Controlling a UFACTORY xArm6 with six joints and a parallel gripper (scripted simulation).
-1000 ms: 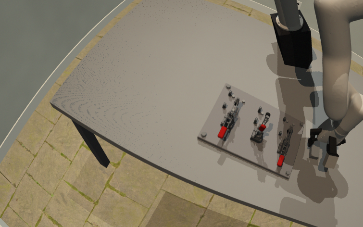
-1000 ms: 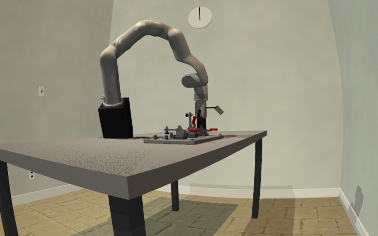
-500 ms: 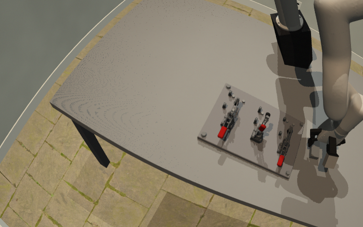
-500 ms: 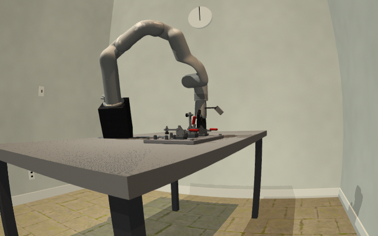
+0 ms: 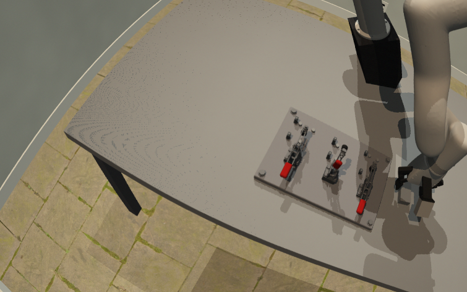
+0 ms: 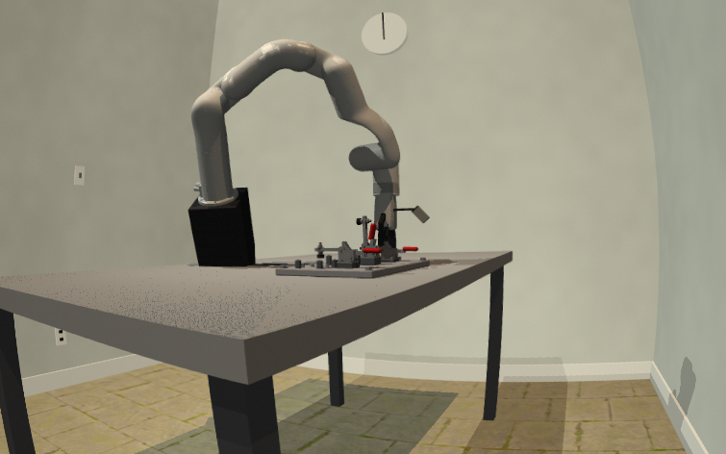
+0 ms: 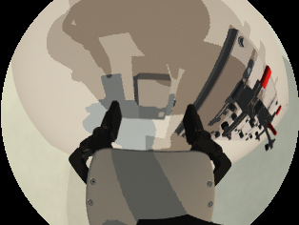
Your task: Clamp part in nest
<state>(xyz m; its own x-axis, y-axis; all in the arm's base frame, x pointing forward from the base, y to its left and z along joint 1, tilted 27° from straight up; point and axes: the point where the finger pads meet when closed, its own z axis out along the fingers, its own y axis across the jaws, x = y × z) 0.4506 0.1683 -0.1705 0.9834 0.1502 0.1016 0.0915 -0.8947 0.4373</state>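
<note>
The grey part is 3 cm below my hand. Also, from my hand: toggle clamp: 36 cm to the right, 2 cm ahead; fixture plate: 25 cm to the right, 4 cm below, 1 cm ahead.
</note>
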